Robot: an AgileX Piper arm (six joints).
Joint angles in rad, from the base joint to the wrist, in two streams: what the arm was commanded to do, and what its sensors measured. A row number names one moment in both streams.
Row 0, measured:
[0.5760, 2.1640, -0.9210, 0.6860, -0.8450, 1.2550]
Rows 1 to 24, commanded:
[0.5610, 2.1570, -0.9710, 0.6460, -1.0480, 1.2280]
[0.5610, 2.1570, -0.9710, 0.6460, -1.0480, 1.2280]
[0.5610, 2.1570, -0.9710, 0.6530, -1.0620, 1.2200]
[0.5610, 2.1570, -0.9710, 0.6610, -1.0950, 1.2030]
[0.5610, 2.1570, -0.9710, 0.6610, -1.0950, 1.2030]
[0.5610, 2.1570, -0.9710, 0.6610, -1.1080, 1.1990]
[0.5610, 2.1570, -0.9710, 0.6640, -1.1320, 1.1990]
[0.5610, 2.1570, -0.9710, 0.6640, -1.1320, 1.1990]
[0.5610, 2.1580, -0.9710, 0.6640, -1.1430, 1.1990]
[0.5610, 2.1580, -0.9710, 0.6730, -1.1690, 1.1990]
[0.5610, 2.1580, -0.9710, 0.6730, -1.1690, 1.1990]
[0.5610, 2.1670, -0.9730, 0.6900, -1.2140, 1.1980]
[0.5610, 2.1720, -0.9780, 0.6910, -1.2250, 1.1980]
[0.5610, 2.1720, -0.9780, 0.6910, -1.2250, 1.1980]
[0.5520, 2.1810, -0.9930, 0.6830, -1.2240, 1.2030]
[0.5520, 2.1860, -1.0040, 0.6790, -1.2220, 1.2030]
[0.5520, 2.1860, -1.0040, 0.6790, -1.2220, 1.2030]
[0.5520, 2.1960, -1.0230, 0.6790, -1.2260, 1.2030]
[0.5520, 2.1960, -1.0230, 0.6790, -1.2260, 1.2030]
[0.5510, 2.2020, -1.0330, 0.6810, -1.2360, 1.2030]
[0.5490, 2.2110, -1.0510, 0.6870, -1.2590, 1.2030]
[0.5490, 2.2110, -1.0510, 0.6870, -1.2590, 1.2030]
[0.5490, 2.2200, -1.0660, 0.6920, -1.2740, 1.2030]
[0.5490, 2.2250, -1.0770, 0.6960, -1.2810, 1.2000]
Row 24, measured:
[0.5970, 2.2280, -0.9630, 0.7710, -0.9650, 1.2080]
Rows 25 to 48, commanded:
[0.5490, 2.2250, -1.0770, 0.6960, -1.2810, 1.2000]
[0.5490, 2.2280, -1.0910, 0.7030, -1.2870, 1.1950]
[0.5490, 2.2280, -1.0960, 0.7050, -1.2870, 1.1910]
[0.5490, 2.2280, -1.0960, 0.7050, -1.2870, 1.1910]
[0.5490, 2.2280, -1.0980, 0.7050, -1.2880, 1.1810]
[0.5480, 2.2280, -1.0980, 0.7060, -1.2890, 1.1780]
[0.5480, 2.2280, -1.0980, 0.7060, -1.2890, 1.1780]
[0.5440, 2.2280, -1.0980, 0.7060, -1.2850, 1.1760]
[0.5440, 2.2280, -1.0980, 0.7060, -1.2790, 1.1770]
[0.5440, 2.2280, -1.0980, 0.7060, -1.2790, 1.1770]
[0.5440, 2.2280, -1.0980, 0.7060, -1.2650, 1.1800]
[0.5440, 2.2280, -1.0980, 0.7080, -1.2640, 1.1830]
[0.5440, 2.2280, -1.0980, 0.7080, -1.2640, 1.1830]
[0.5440, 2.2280, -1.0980, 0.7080, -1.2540, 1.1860]
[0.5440, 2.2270, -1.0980, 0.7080, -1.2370, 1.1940]
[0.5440, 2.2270, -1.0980, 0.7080, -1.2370, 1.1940]
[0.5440, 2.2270, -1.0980, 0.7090, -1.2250, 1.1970]
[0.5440, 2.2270, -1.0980, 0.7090, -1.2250, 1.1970]
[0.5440, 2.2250, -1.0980, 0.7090, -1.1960, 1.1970]
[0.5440, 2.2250, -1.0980, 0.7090, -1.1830, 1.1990]
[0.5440, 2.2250, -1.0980, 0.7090, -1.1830, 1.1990]
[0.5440, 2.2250, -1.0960, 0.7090, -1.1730, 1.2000]
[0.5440, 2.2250, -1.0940, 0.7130, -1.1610, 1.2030]
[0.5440, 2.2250, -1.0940, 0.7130, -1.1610, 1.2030]
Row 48, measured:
[0.6100, 2.2340, -0.9900, 0.8410, -0.9410, 1.1850]
